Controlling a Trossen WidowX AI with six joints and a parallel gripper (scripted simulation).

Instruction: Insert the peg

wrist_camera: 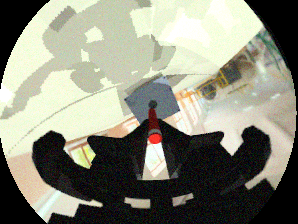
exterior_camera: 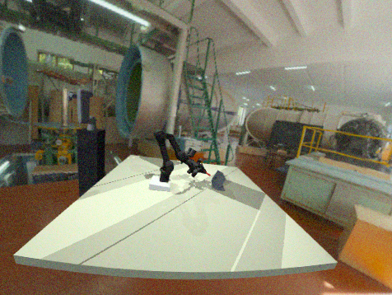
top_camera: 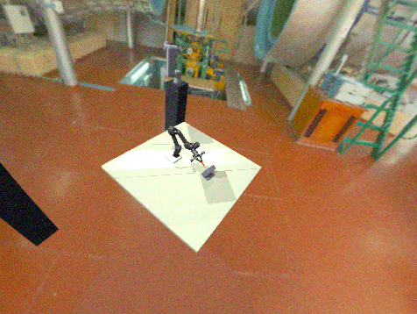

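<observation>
My gripper tip is now 110 mm short of the sloped panel, 20 mm to the left of it and 50 mm above it. The rest, counted from my gripper tip: red peg: 10 mm behind, 10 mm above.
</observation>
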